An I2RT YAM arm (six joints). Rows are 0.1 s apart.
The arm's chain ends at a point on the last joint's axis. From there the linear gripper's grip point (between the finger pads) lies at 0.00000 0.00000 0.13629 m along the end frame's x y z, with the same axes.
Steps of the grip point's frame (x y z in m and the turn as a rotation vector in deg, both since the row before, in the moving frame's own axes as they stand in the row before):
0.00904, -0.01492, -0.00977, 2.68, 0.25, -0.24
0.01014, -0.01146, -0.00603, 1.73, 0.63, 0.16
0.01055, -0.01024, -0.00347, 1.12, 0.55, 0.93
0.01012, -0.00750, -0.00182, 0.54, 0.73, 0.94
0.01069, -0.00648, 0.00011, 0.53, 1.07, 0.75
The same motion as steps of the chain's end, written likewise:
0.00846, -0.00855, -0.00962, 2.68, 0.25, -0.24
0.00864, -0.00735, -0.00596, 1.73, 0.63, 0.16
0.00922, -0.00759, -0.00344, 1.12, 0.55, 0.93
0.00837, -0.00623, -0.00180, 0.54, 0.73, 0.94
0.00814, -0.00524, 0.00014, 0.53, 1.07, 0.75

